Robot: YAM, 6 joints.
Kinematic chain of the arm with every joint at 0, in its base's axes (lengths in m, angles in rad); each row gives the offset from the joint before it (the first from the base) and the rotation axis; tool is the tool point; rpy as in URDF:
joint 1: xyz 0 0 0.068 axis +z
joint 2: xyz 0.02 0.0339 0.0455 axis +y
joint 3: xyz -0.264 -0.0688 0 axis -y
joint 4: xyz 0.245 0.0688 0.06 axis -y
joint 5: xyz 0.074 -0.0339 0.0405 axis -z
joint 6: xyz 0.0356 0 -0.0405 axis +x
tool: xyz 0 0 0 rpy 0 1.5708 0
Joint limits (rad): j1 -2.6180..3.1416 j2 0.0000..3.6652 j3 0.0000..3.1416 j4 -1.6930..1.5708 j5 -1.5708..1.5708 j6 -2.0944..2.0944
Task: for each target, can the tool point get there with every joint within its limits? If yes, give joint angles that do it. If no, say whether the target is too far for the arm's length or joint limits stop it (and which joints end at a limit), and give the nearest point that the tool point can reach.
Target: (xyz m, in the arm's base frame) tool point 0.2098 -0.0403 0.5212
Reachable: yes | joints -0.3451 1.4024 2.0388 -1.1974 -1.1884 1.4863
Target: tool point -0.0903 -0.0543 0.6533
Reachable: yes | joints 0.8423 0.9558 2.3769 -0.4909 -1.0710 1.0279
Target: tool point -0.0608 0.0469 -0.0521
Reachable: yes | joints 2.0234 2.7063 0.3089 0.1745 -1.2832 -1.2473
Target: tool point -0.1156 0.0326 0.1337
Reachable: yes | joints 2.5768 1.4874 0.4395 -1.2801 -1.3043 0.8140
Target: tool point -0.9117 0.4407 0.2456
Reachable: no: too far | nearest point -0.5765 0.2787 0.1961 | short by 0.376 m
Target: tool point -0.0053 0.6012 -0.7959
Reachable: no: too far | nearest point -0.0035 0.3981 -0.3480 | short by 0.492 m
